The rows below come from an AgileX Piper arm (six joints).
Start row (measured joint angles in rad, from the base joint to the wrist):
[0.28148, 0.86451, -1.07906, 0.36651, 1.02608, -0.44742]
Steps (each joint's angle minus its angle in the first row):
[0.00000, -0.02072, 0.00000, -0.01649, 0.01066, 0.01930]
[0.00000, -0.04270, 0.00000, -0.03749, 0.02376, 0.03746]
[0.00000, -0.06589, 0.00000, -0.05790, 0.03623, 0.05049]
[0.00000, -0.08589, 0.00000, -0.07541, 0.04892, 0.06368]
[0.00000, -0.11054, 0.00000, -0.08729, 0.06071, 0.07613]
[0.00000, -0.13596, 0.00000, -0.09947, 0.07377, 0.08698]
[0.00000, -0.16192, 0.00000, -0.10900, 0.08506, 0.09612]
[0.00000, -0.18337, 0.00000, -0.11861, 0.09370, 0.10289]
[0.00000, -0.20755, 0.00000, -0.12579, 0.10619, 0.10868]
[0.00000, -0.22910, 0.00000, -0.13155, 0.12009, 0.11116]
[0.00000, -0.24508, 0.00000, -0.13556, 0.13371, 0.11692]
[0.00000, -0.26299, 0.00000, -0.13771, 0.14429, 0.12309]
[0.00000, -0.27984, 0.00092, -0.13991, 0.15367, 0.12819]
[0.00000, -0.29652, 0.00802, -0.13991, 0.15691, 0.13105]
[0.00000, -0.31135, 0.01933, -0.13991, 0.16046, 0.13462]
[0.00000, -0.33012, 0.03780, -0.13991, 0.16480, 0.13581]
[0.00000, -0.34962, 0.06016, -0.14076, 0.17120, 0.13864]
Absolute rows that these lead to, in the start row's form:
[0.28148, 0.84379, -1.07906, 0.35002, 1.03674, -0.42812]
[0.28148, 0.82181, -1.07906, 0.32902, 1.04984, -0.40996]
[0.28148, 0.79862, -1.07906, 0.30861, 1.06231, -0.39693]
[0.28148, 0.77862, -1.07906, 0.29110, 1.07500, -0.38374]
[0.28148, 0.75397, -1.07906, 0.27922, 1.08679, -0.37129]
[0.28148, 0.72855, -1.07906, 0.26704, 1.09985, -0.36044]
[0.28148, 0.70259, -1.07906, 0.25751, 1.11114, -0.35130]
[0.28148, 0.68114, -1.07906, 0.24790, 1.11978, -0.34453]
[0.28148, 0.65696, -1.07906, 0.24072, 1.13227, -0.33874]
[0.28148, 0.63541, -1.07906, 0.23496, 1.14617, -0.33626]
[0.28148, 0.61943, -1.07906, 0.23095, 1.15979, -0.33050]
[0.28148, 0.60152, -1.07906, 0.22880, 1.17037, -0.32433]
[0.28148, 0.58467, -1.07814, 0.22660, 1.17975, -0.31923]
[0.28148, 0.56799, -1.07104, 0.22660, 1.18299, -0.31637]
[0.28148, 0.55316, -1.05973, 0.22660, 1.18654, -0.31280]
[0.28148, 0.53439, -1.04126, 0.22660, 1.19088, -0.31161]
[0.28148, 0.51489, -1.01890, 0.22575, 1.19728, -0.30878]

